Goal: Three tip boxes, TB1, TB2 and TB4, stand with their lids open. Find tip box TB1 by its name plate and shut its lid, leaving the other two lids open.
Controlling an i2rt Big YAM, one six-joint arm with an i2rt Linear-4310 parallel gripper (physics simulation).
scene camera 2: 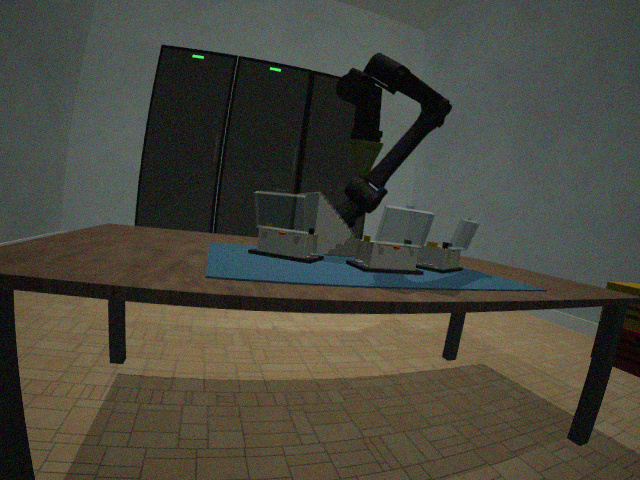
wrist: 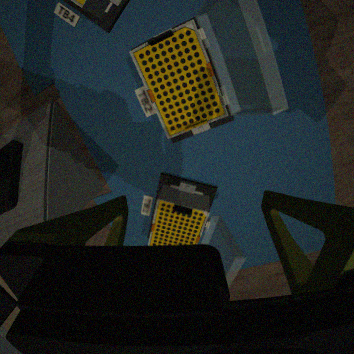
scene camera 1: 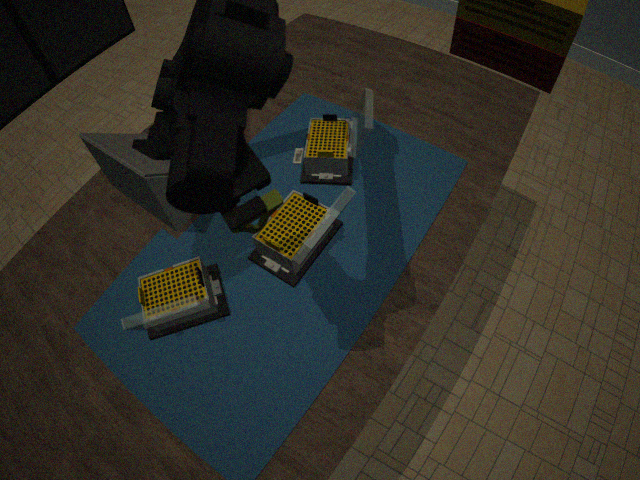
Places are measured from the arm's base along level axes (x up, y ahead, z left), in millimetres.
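Where they show: gripper, fingertip midpoint: (scene camera 2: 362, 175) (wrist: 195, 201) (scene camera 1: 240, 203); arm's base at its link origin: (scene camera 2: 335, 224) (wrist: 6, 179) (scene camera 1: 163, 152).
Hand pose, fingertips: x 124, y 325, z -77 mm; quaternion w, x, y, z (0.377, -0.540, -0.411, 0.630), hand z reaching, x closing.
Observation:
Each offset is from my fingertips to the top centre of the thing. "*": to the spot under its first point. Level surfaces: height alone.
TB2 {dx -134, dy +6, dz +84 mm} (scene camera 1: 292, 224) (scene camera 2: 390, 256) (wrist: 180, 82) is the middle box; its plate reads in the wrist view. TB4 {dx -142, dy -69, dz +289 mm} (scene camera 1: 328, 139) (scene camera 2: 439, 258) (wrist: 102, 15) is the far box, cut off at the wrist view's top. The third box {dx -134, dy -95, dz -129 mm} (scene camera 1: 173, 289) (scene camera 2: 284, 243) (wrist: 175, 225), by elimination TB1, stands at scene camera 1's lower left; its plate {* dx -206, dy -149, dz -90 mm} (wrist: 146, 205) is too blurred to read. All three lids stand open, including the third box's lid {dx -55, dy -42, dz -169 mm} (scene camera 1: 132, 321) (scene camera 2: 279, 209) (wrist: 225, 245). My gripper (scene camera 1: 263, 206) (scene camera 2: 361, 175) (wrist: 195, 201) is open and empty, above the boxes; its body hides TB1's lower end in the wrist view.
The boxes stand on a blue mat {dx -208 mm} (scene camera 1: 248, 372) (scene camera 2: 232, 266) on a brown table {dx -211 mm} (scene camera 1: 46, 289) (scene camera 2: 77, 258). A grey wedge-shaped base block (scene camera 1: 134, 180) (scene camera 2: 325, 222) (wrist: 70, 170) stands at the table's rear side, near TB1. The upright transparent lids of TB2 and TB4 rise above their boxes.

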